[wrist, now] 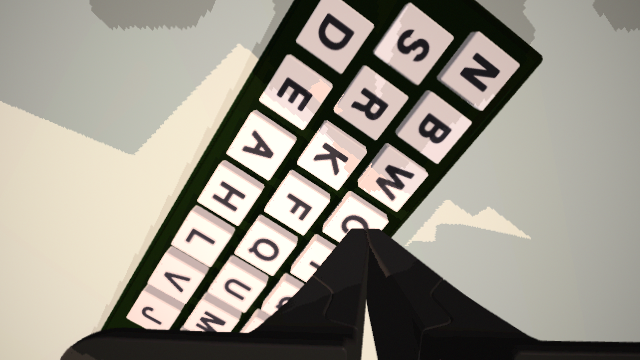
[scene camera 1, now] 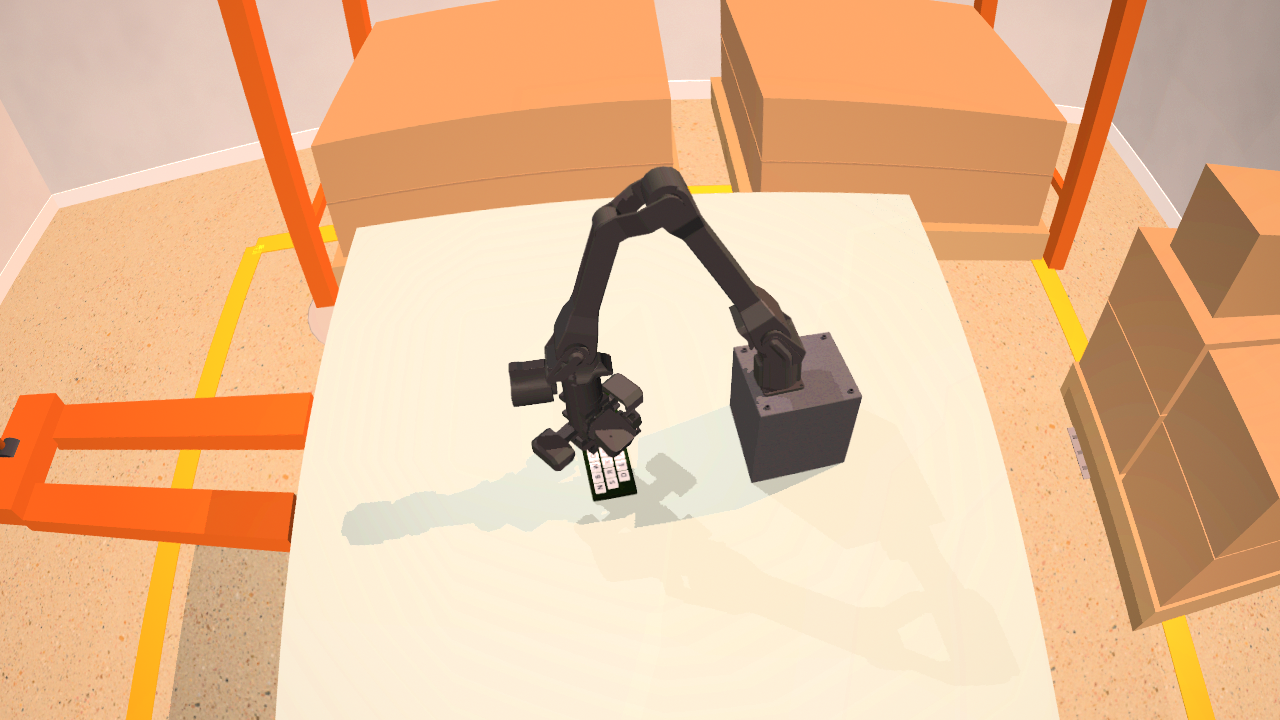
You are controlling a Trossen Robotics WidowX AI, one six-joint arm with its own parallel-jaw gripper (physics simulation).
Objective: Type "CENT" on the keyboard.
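Frame: origin at the arm's base, x down, y left, z ahead, level; millimetres.
Seen in the pictures: gripper, fingertip midpoint: (wrist: pixel 364 242) (scene camera 1: pixel 593 452); arm's base at its link origin: (scene camera 1: pixel 778 379).
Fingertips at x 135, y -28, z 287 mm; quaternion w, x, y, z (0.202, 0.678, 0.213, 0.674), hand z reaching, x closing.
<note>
Offsets run from my fingertips to a thing's middle. Level surfaces: height alone.
A dark green keyboard @[dx +25, dy -34, dz -20 mm] (scene camera 1: pixel 614 491) (wrist: pixel 522 56) with white letter keys lies on the table, partly hidden by the gripper. My gripper (wrist: pixel 364 242) is shut and empty, pointing down at the keyboard. In the wrist view its tips overlap the lower edge of the C key @[dx +19, dy -4, dz +0 mm] (wrist: pixel 352 215). The E key @[dx +19, dy +22, dz -40 mm] (wrist: pixel 296 92) is at upper left of the tips, and the N key @[dx +19, dy +58, dz +1 mm] (wrist: pixel 478 71) is at the keyboard's far corner. The T key @[dx +19, dy -24, dz +0 mm] (wrist: pixel 311 260) is partly covered by the left finger. Whether the tips touch a key cannot be told.
The arm's dark base block (scene camera 1: pixel 796 438) stands on the pale table @[dx +32 mm] (scene camera 1: pixel 465 626), right of the keyboard. Large boxes (scene camera 1: pixel 501 80) stand behind the table and stacked boxes (scene camera 1: pixel 1226 447) at its right. Orange forks (scene camera 1: pixel 170 420) are at its left.
</note>
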